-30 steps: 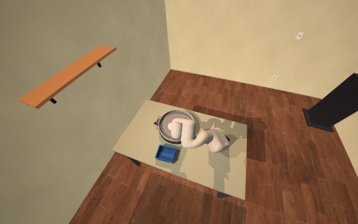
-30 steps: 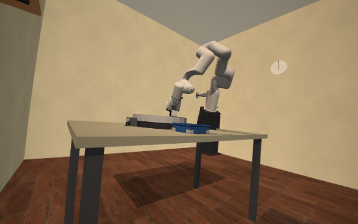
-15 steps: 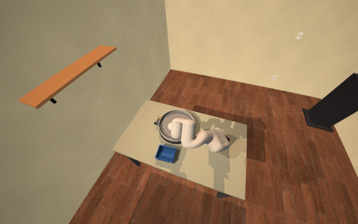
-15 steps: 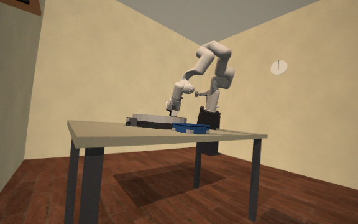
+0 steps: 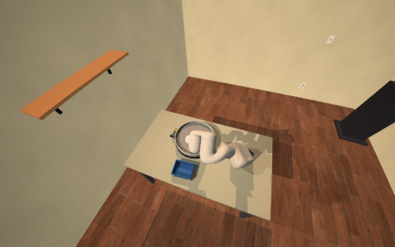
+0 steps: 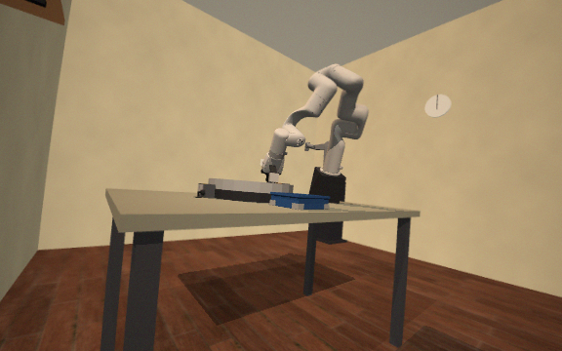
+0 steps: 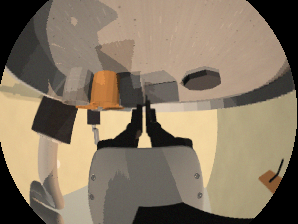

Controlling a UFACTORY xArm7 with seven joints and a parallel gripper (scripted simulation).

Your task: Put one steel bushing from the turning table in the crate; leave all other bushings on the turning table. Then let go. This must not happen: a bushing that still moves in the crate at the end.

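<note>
Right now the blue crate is 7 cm ahead of my hand, 33 cm to the left of it and 8 cm below it. The rest, counted from my hand: round grey turning table (9 cm ahead, 2 cm to the right, 5 cm below).
</note>
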